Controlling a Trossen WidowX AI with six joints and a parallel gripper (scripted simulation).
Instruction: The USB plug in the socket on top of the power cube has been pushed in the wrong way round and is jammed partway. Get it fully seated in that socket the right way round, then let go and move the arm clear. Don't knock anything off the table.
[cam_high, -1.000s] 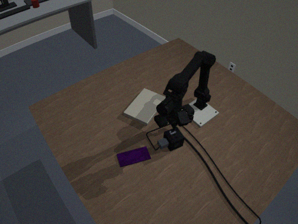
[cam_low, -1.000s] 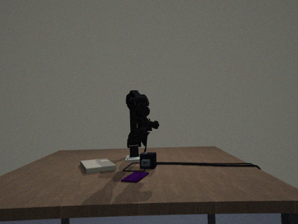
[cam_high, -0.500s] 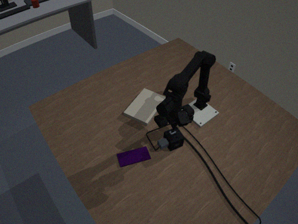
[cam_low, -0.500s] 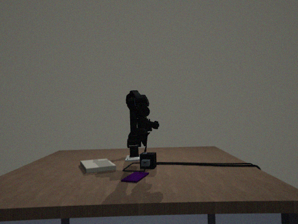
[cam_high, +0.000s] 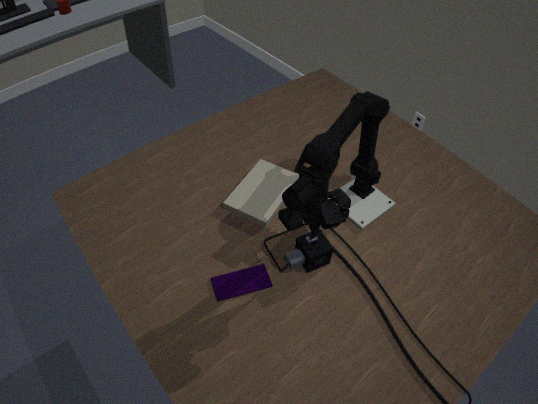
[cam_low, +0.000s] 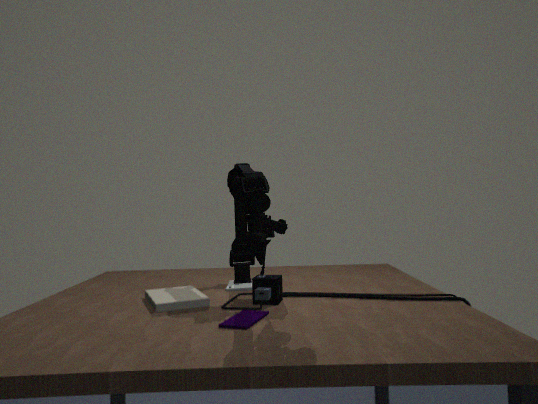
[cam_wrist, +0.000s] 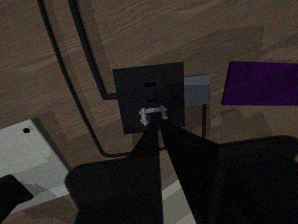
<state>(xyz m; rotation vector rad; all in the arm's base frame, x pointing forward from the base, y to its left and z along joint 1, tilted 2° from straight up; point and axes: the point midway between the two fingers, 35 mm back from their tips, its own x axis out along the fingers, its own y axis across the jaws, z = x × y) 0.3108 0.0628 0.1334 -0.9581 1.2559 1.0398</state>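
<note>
Right now my gripper tip is 20 mm above the silver USB plug. From my gripper tip the other things lie so: purple flat card 210 mm ahead, 60 mm to the right, 110 mm below; pale flat box 50 mm behind, 270 mm to the right, 100 mm below; silver socket 40 mm below.
</note>
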